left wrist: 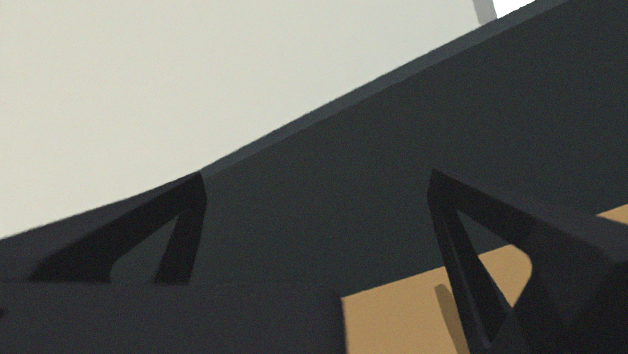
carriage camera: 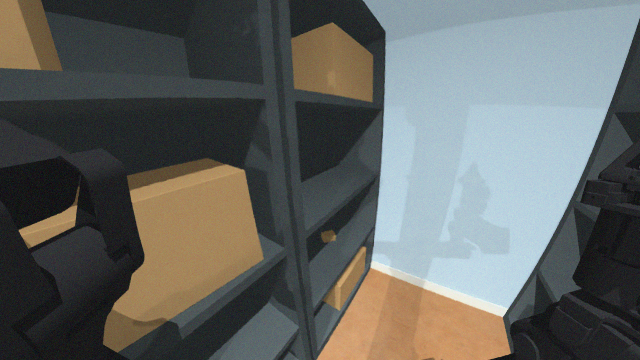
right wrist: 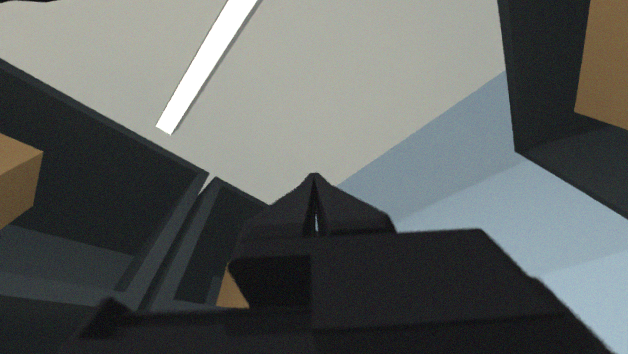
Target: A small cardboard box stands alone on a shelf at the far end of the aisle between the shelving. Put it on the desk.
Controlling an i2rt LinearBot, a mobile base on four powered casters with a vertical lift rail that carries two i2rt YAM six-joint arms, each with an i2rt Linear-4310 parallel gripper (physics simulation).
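Places are measured from the left arm's base along level axes (x ahead, y left, z up), in millimetres.
Where they show: left gripper, fingertip midpoint: (left wrist: 317,183); right gripper, fingertip midpoint: (right wrist: 314,180).
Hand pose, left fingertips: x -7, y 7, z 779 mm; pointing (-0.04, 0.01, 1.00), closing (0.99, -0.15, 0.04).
Things, the pixels of their top centre, and the offset from my left fingertips.
- small cardboard box, middle of its top: (carriage camera: 328,233) 972 mm ahead, 406 mm right, 1143 mm down
- large carton, middle of its top: (carriage camera: 127,185) 254 mm ahead, 75 mm left, 466 mm down
A small cardboard box (carriage camera: 328,236) stands alone on a shelf of the far left unit in the carriage view, well beyond both arms. My left gripper (left wrist: 317,183) is open with nothing between its fingers; it points up toward a dark shelf panel and the ceiling, with part of a large carton below. Its arm covers the left side of the carriage view. My right gripper (right wrist: 314,180) is shut and empty, pointing up toward the ceiling and the far wall. Its arm shows at the right edge of the carriage view. The desk does not show.
The left shelving (carriage camera: 282,150) is close by and holds a large carton (carriage camera: 195,240) beside the left arm. Another carton (carriage camera: 345,65) stands above the small box and a flat one (carriage camera: 350,280) below it. The blue wall (carriage camera: 450,75) closes the aisle; more shelving borders it at right.
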